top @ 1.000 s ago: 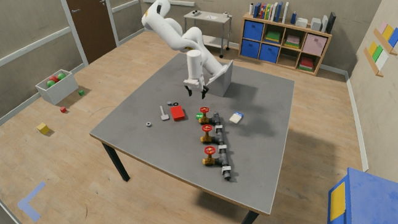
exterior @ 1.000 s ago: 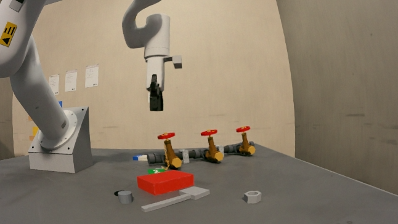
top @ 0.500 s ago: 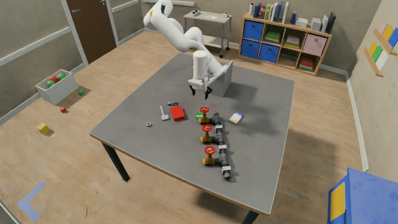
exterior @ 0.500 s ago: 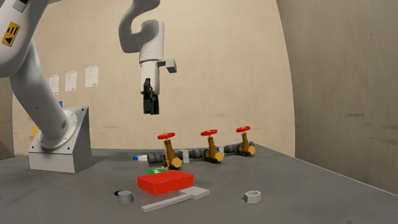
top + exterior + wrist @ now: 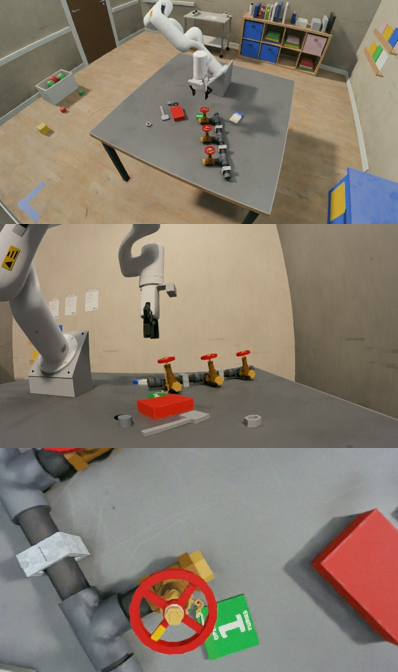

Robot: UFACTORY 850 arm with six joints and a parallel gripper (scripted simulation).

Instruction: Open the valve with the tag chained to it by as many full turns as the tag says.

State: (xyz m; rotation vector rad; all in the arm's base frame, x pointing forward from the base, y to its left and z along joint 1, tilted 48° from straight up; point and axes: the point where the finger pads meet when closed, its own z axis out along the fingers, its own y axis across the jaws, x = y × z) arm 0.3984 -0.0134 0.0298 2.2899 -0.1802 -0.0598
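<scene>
The green tag lies 200 mm below my hand and 10 mm to the left of it. Also, from my hand: blue block: 260 mm to the left, 190 mm below, 60 mm behind; grey cylinder: 280 mm to the right, 190 mm below, 50 mm behind; red block: 180 mm below, 170 mm to the right, 40 mm ahead.
</scene>
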